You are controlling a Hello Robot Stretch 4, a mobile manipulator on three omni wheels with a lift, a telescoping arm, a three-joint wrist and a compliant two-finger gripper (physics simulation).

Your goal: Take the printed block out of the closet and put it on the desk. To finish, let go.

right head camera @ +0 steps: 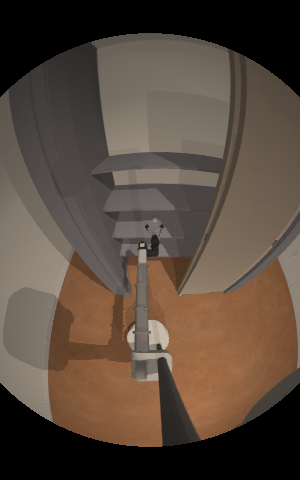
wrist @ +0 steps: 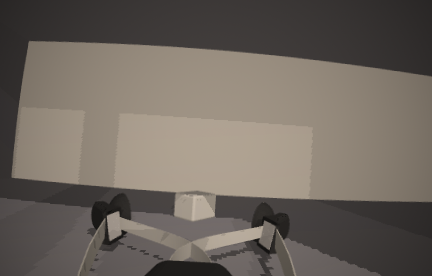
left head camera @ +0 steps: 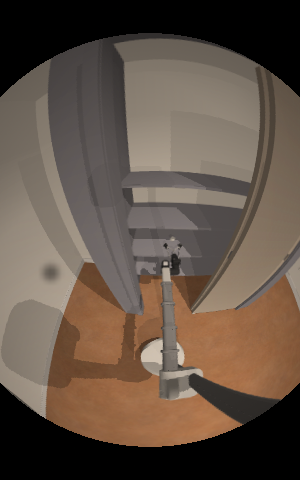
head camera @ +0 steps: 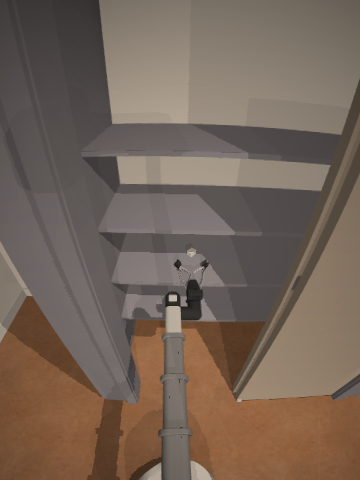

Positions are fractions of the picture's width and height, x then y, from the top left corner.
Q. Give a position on a printed block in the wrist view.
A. At 0.45, 0.75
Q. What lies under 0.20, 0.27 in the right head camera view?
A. A grey closet shelf.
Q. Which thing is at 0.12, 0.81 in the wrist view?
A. A grey closet shelf.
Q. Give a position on a grey closet shelf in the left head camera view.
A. At 0.29, 0.21
